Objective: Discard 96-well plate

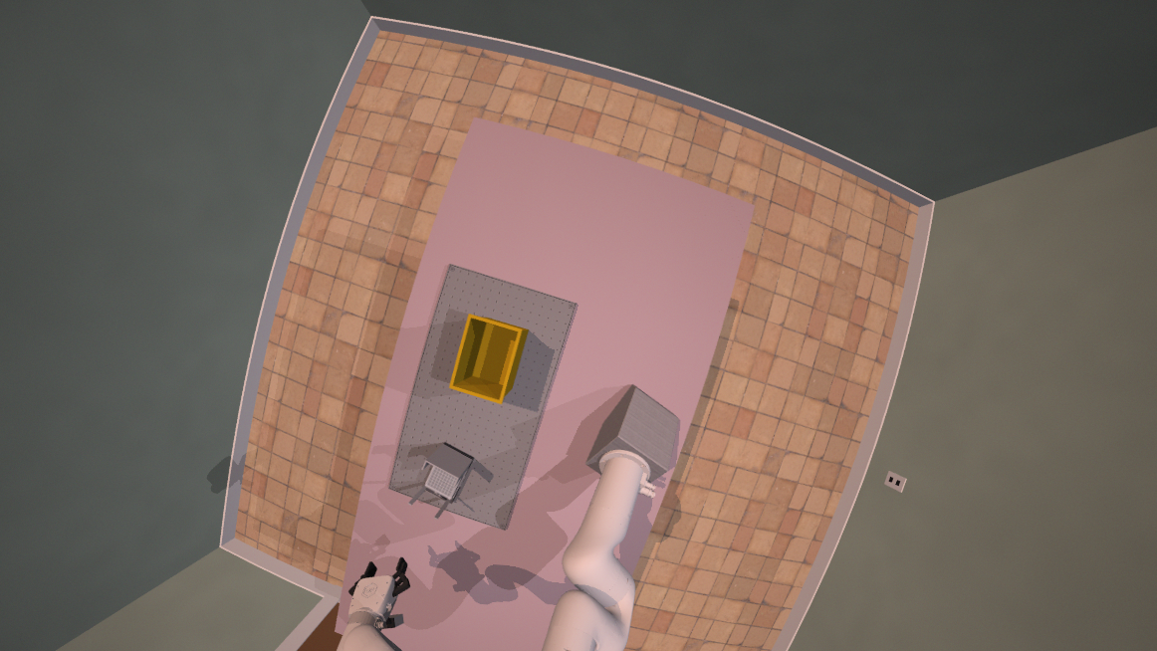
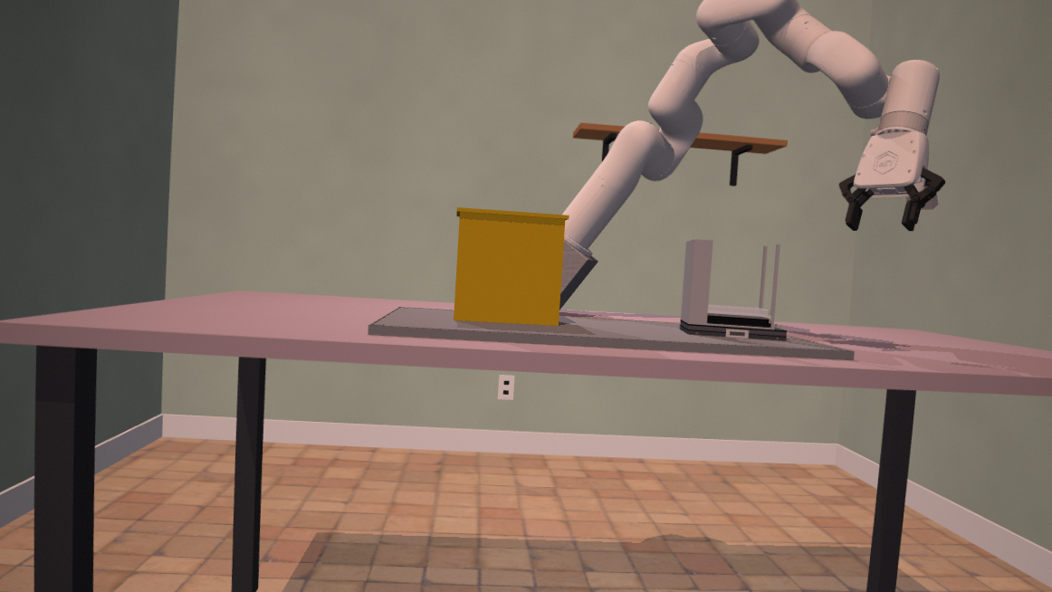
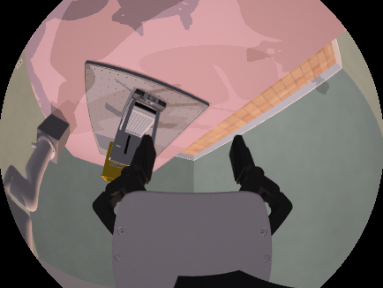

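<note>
The dark plate is 23 cm to the right of my hand, 17 cm below it and 2 cm behind it. Round my hand: yellow plastics bin W1: 61 cm to the right, 11 cm below.
</note>
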